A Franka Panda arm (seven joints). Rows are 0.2 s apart.
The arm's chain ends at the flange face. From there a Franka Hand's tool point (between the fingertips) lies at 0.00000 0.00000 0.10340 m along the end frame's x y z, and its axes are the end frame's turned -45 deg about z.
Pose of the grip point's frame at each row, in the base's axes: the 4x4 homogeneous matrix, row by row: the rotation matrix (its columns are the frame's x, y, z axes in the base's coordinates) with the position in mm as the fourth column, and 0 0 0 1 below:
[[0.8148 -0.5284 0.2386 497.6], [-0.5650 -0.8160 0.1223 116.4], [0.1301 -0.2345 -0.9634 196.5], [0 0 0 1]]
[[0.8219 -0.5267 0.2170 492.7], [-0.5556 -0.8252 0.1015 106.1], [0.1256 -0.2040 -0.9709 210.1], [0 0 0 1]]
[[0.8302 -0.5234 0.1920 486.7], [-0.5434 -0.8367 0.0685 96.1], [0.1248 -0.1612 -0.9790 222.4], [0 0 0 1]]
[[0.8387 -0.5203 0.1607 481.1], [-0.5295 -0.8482 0.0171 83.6], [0.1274 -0.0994 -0.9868 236.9], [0 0 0 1]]
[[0.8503 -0.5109 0.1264 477.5], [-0.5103 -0.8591 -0.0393 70.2], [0.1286 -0.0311 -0.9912 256.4], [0 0 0 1]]
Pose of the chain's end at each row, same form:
[[0.2025 -0.9498 0.2386 472.9], [-0.9765 -0.1775 0.1223 103.8], [-0.0738 -0.2578 -0.9634 296.1], [0 0 0 1]]
[[0.2087 -0.9536 0.2170 470.3], [-0.9764 -0.1906 0.1015 95.6], [-0.0554 -0.2331 -0.9709 310.5], [0 0 0 1]]
[[0.2169 -0.9571 0.1920 466.8], [-0.9759 -0.2074 0.0685 89.0], [-0.0257 -0.2022 -0.9790 323.6], [0 0 0 1]]
[[0.2251 -0.9610 0.1607 464.5], [-0.9742 -0.2254 0.0171 81.8], [0.0198 -0.1604 -0.9868 338.9], [0 0 0 1]]
[[0.2400 -0.9625 0.1264 464.4], [-0.9683 -0.2466 -0.0393 74.3], [0.0689 -0.1129 -0.9912 358.9], [0 0 0 1]]

